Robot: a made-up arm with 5 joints. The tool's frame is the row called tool. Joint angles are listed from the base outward.
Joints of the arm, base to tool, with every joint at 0 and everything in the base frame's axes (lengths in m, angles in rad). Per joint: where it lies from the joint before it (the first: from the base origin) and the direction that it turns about. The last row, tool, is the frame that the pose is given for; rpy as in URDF.
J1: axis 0 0 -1 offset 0.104 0 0.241
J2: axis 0 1 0 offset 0.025 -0.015 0.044
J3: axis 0 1 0 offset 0.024 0 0.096
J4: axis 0 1 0 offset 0.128 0 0.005
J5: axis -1 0 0 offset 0.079 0.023 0
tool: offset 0 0 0 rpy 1.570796 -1.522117 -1.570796
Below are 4 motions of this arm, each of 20 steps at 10 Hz.
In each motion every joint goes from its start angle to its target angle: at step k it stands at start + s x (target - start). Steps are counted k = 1, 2, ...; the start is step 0. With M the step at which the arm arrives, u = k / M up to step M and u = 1 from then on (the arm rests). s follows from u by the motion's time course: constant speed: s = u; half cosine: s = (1 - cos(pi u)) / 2; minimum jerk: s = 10 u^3 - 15 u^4 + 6 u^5.
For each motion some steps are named. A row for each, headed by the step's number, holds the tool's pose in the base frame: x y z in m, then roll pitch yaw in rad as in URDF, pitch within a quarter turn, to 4 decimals.
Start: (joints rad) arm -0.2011 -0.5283 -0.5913 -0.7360 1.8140
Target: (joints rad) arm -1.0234 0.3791 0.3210 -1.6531 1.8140
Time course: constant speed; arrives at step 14
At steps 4, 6, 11, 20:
4: 0.2124 0.0593 0.5393 3.1152 -0.0052 1.8124
6: 0.2380 0.0922 0.5094 -3.0415 0.0197 1.9308
11: 0.2451 0.1718 0.4126 -2.7243 0.0797 2.2403
20: 0.2167 0.2003 0.3511 -2.5328 0.1122 2.4350

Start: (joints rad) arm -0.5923 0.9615 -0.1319 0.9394 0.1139
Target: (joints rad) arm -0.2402 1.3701 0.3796 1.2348 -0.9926
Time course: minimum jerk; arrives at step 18
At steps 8, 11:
8: 0.2119 0.0614 0.1263 -0.2873 0.6257 -0.0146
11: 0.1693 0.0320 0.1265 -0.8509 0.7176 -0.7024

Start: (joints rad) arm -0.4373 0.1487 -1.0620 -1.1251 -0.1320
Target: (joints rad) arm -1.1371 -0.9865 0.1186 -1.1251 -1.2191
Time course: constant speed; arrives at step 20
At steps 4, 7, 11, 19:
4: 0.1681 0.0513 0.5571 -2.9525 0.4203 -2.1258
7: 0.1502 0.0479 0.5582 -2.8889 0.3785 -1.8495
11: 0.1290 0.0387 0.5552 -2.8203 0.3099 -1.4902
19: 0.1007 0.0113 0.5347 -2.7411 0.1446 -0.7967

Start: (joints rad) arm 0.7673 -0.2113 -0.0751 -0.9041 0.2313
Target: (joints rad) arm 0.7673 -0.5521 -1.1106 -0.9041 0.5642
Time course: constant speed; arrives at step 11
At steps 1, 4, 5, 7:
1: 0.2251 -0.1057 0.5162 -3.0865 -0.2493 2.1545
4: 0.1768 -0.0591 0.5562 3.1055 0.1147 2.0685
5: 0.1587 -0.0416 0.5641 3.0597 0.2315 2.0308
7: 0.1208 -0.0051 0.5712 2.9368 0.4545 1.9323

